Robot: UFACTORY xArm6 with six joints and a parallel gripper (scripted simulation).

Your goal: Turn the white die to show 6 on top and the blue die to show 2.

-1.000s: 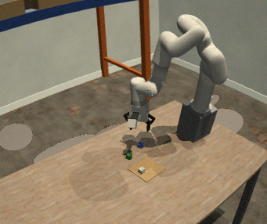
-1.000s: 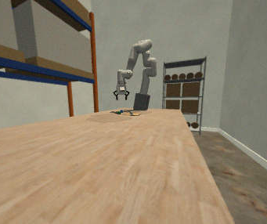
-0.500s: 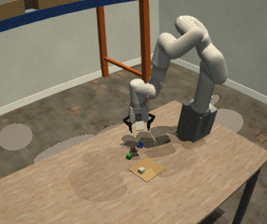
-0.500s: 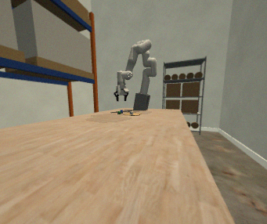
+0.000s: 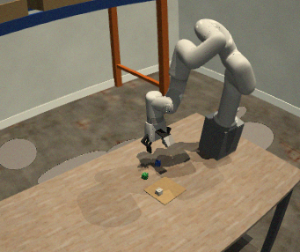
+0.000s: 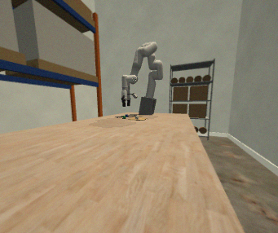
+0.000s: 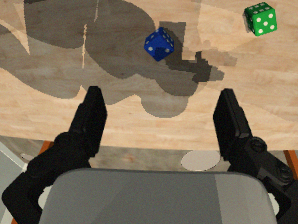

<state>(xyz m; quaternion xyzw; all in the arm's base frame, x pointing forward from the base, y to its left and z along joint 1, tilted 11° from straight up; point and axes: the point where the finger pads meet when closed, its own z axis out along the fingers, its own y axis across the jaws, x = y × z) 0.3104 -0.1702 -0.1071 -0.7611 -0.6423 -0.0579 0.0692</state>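
Right now the blue die is 10 mm behind my hand and 110 mm below it. From my hand the other things lie so: green die: 110 mm ahead, 20 mm to the left, 110 mm below; tan mat: 110 mm ahead, 150 mm to the left, 120 mm below; white die: 150 mm ahead, 150 mm to the left, 100 mm below.
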